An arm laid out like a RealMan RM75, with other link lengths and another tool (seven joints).
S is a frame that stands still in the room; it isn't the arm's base.
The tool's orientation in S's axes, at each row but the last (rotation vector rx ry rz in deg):
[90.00 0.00 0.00]
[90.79 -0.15 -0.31]
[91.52 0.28 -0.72]
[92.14 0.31 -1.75]
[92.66 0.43 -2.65]
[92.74 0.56 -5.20]
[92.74 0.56 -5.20]
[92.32 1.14 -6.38]
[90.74 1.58 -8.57]
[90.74 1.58 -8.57]
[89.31 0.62 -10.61]
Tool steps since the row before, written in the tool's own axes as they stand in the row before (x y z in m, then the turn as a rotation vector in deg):
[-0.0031 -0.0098 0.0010 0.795 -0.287 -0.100]
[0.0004 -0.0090 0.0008 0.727 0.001 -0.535]
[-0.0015 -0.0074 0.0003 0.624 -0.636 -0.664]
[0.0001 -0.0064 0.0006 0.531 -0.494 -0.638]
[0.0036 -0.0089 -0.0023 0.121 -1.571 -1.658]
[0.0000 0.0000 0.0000 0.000 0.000 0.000]
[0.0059 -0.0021 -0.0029 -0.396 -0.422 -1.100]
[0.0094 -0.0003 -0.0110 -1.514 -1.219 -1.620]
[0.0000 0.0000 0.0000 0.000 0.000 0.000]
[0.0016 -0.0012 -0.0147 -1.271 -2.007 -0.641]
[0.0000 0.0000 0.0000 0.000 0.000 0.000]
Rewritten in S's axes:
[-0.0031 -0.0010 -0.0098 0.795 0.100 -0.287]
[0.0004 -0.0007 -0.0090 0.730 0.531 0.007]
[-0.0016 -0.0001 -0.0074 0.620 0.678 -0.625]
[-0.0001 -0.0004 -0.0064 0.530 0.648 -0.482]
[0.0034 0.0026 -0.0089 0.110 1.727 -1.496]
[0.0000 0.0000 0.0000 0.000 0.000 0.000]
[0.0059 0.0027 -0.0023 -0.363 1.138 -0.343]
[0.0100 0.0105 -0.0007 -1.509 1.755 -1.022]
[0.0000 0.0000 0.0000 0.000 0.000 0.000]
[0.0026 0.0146 -0.0012 -1.433 0.776 -1.844]
[0.0000 0.0000 0.0000 0.000 0.000 0.000]

